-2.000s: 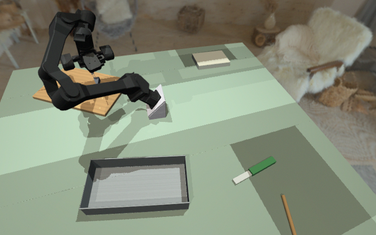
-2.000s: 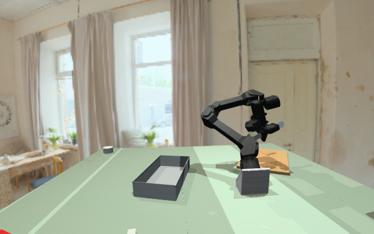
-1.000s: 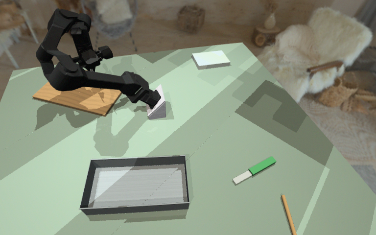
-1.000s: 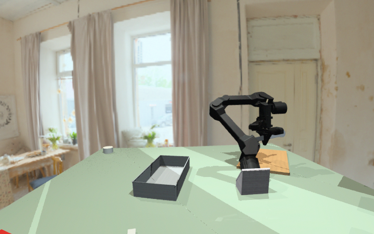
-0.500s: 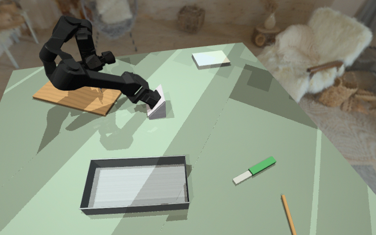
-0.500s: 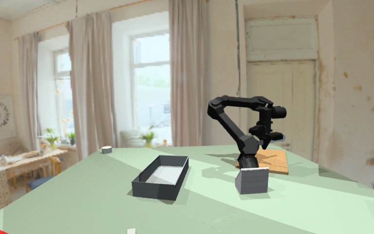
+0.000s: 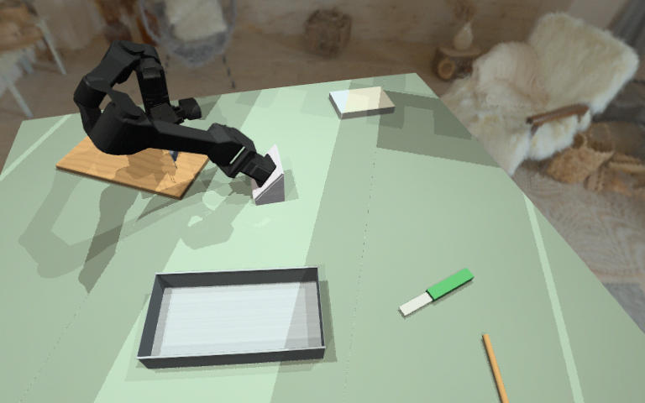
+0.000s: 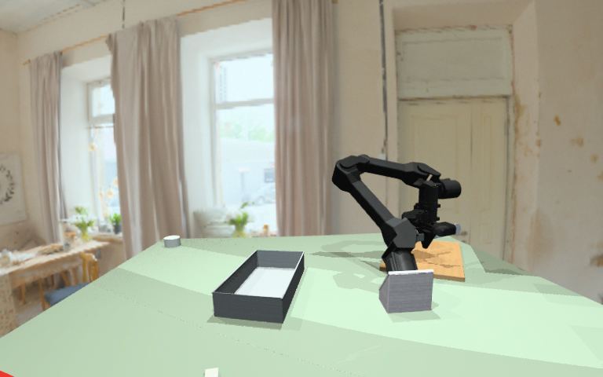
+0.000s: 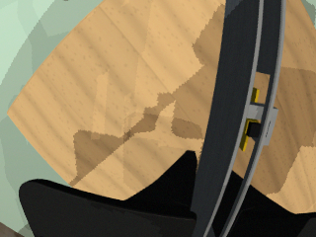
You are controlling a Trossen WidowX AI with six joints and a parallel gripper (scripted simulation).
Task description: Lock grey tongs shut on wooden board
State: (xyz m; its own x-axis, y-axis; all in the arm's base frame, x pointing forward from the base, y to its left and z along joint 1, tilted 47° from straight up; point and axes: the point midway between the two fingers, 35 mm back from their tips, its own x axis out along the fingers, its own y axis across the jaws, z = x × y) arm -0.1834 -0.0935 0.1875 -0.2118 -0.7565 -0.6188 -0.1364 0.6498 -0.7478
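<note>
The yellow lock piece is 4 cm ahead of my gripper tip and 4 cm above it. Round my gripper tip: dark roasting tin: 50 cm ahead, 5 cm to the left, 3 cm below; wooden board: 5 cm behind, 6 cm to the right, 5 cm below; cream block: 5 cm behind, 60 cm to the left, 4 cm below.
</note>
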